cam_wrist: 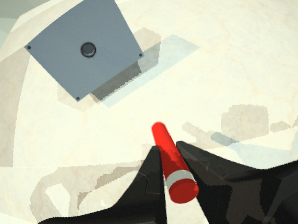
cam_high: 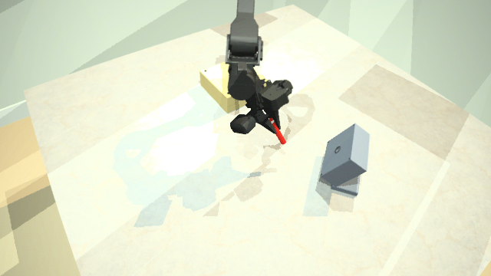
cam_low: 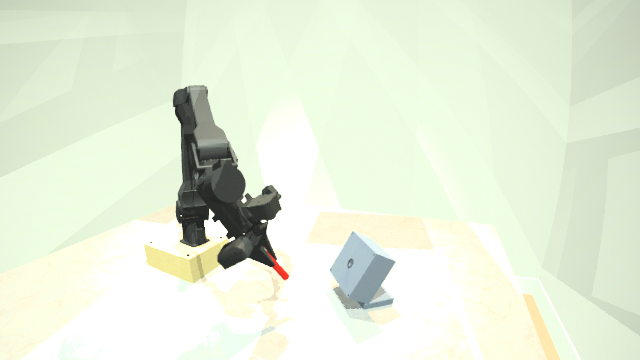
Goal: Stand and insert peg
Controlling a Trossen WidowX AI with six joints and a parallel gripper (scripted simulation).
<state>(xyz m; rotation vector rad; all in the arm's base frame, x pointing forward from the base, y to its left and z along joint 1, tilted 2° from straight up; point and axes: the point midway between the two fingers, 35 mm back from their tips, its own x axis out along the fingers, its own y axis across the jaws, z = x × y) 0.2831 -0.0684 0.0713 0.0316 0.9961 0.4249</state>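
My gripper tip is 14 cm to the right of the grey-blue sloped panel, 13 cm short of it and 4 cm above it. The rest, counted from my gripper tip: red peg 1 cm to the right, 1 cm behind, 1 cm above; thin flat foot 16 cm to the left, 14 cm ahead, 11 cm below.
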